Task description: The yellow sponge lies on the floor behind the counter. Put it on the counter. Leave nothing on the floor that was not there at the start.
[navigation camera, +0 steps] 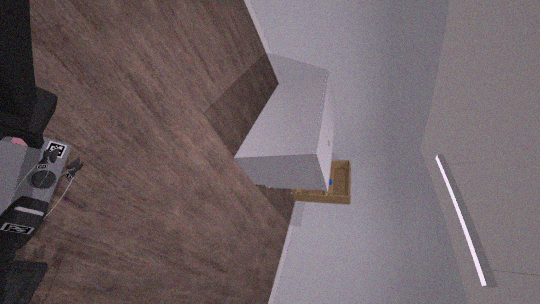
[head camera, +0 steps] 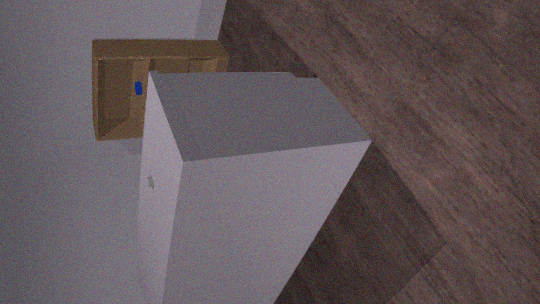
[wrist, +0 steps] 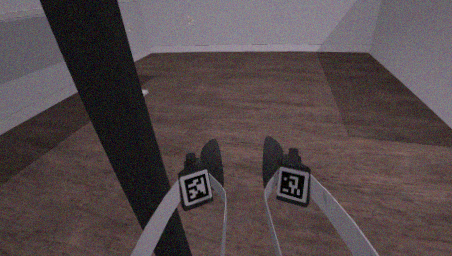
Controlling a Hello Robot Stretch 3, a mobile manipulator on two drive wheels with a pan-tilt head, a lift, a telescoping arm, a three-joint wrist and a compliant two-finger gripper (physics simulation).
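Seen in the pictures: gripper, between the fingertips: (navigation camera: 68, 153); robot's base, origin of its link: (navigation camera: 43, 177).
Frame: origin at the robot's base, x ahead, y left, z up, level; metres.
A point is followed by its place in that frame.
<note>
The white block-shaped counter (head camera: 260, 210) @(x 1.449, y 0.863, z 0.486 m) (navigation camera: 285, 120) @(x 1.522, y 1.024, z 0.471 m) stands on the floor near the wall; both camera pictures are turned sideways. A small grey item (head camera: 151, 182) @(x 1.784, y 0.799, z 0.919 m) (navigation camera: 328, 143) @(x 1.785, y 0.799, z 0.917 m) shows on its narrow top face, too small to identify. The yellow sponge does not show in any view, and the floor behind the counter is hidden by it. My gripper (wrist: 241, 155) @(x 0.027, y 0.100, z 0.587 m) (navigation camera: 62, 162) is open, with no object between its fingers. In the navigation view it is at the far left, by my own body and well apart from the counter.
A brown wooden shelf unit (head camera: 155, 49) @(x 3.077, y 0.272, z 0.593 m) (navigation camera: 345, 182) @(x 3.402, y 0.625, z 0.963 m), holding a small blue object (head camera: 138, 88) @(x 3.189, y 0.595, z 0.706 m) (navigation camera: 330, 182) @(x 3.214, y 0.590, z 0.703 m), stands beyond the counter. In the wrist view a black pole (wrist: 112, 100) crosses the left side, a small white piece (wrist: 145, 92) lies beside it, and walls enclose the wooden floor (wrist: 240, 100).
</note>
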